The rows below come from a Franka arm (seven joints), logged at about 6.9 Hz.
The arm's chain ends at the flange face. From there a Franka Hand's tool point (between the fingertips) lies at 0.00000 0.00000 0.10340 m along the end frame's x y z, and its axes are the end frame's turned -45 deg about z.
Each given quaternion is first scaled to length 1.
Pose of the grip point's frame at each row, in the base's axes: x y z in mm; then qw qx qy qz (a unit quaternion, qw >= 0):
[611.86, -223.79, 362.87, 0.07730, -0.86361, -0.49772, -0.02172]
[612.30, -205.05, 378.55, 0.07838, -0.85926, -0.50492, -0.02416]
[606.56, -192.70, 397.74, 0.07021, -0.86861, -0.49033, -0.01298]
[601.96, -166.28, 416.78, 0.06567, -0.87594, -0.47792, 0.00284]
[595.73, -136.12, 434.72, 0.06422, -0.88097, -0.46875, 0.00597]
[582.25, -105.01, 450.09, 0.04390, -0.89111, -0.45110, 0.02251]
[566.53, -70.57, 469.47, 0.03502, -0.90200, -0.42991, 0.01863]
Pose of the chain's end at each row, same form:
[615.94, -239.83, 464.94, 0.07973, -0.98834, -0.12934, 0.00951]
[616.19, -221.50, 480.56, 0.08166, -0.98708, -0.13766, 0.00767]
[611.35, -206.63, 500.09, 0.06983, -0.99013, -0.12060, 0.01488]
[608.96, -177.90, 519.29, 0.05958, -0.99216, -0.10633, 0.02775]
[603.04, -147.24, 537.26, 0.05705, -0.99330, -0.09594, 0.03009]
[590.49, -111.00, 552.99, 0.03194, -0.99591, -0.07575, 0.03760]
[573.12, -75.45, 572.54, 0.02522, -0.99786, -0.05200, 0.03061]

